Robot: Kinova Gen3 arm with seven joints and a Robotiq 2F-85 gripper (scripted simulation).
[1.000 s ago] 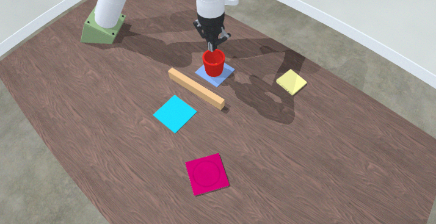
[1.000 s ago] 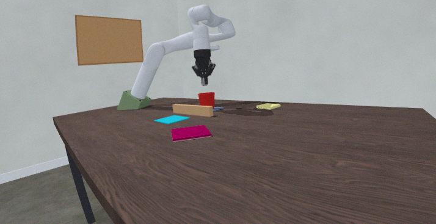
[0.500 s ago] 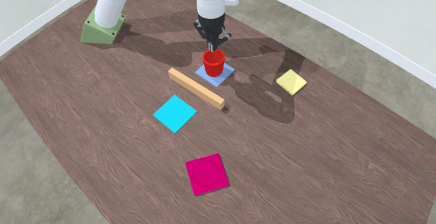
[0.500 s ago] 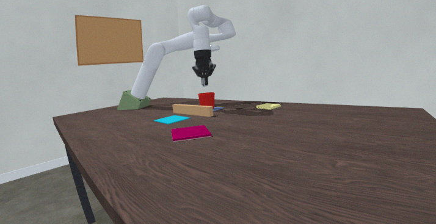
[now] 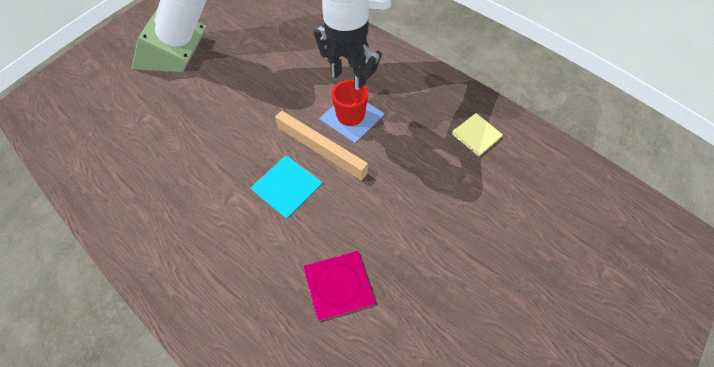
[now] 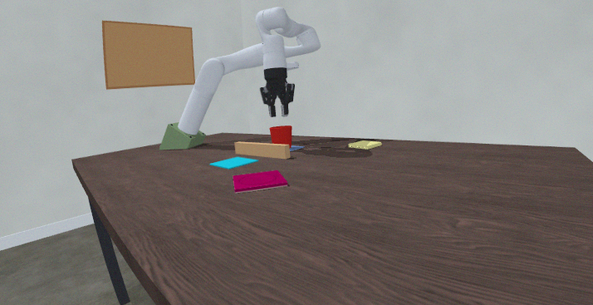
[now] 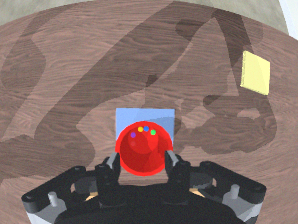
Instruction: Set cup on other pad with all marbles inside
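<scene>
My hand is 10 cm above the red cup. Also, from my hand: tan rail 3 cm ahead, 10 cm to the right, 12 cm below; cyan pad 6 cm ahead, 20 cm to the right, 13 cm below.
</scene>
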